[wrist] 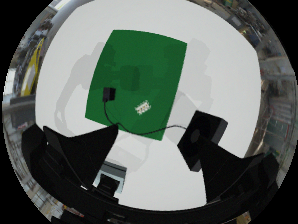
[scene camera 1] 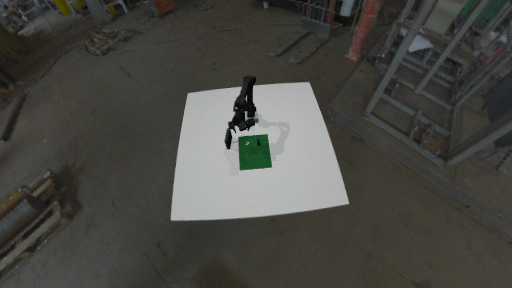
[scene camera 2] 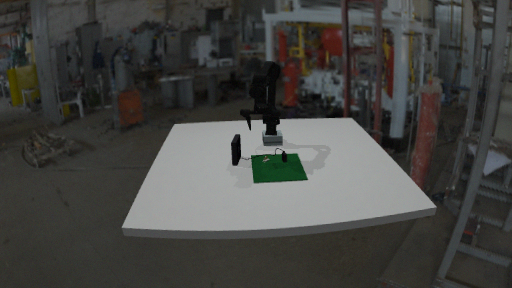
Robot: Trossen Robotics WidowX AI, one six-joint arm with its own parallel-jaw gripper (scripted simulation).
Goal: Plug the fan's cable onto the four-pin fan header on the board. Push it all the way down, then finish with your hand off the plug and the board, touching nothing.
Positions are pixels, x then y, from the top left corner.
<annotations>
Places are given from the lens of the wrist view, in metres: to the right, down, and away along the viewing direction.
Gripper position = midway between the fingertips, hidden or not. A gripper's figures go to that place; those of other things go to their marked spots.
my gripper [wrist: 158, 135]: 0.01, 0.02, 0.10
green board [wrist: 141, 66]: -0.03, -0.12, 0.24
black fan [wrist: 202, 124]: 0.12, 0.03, 0.20
The marked spots on the black fan and the green board are 0.21 m apart.
</annotations>
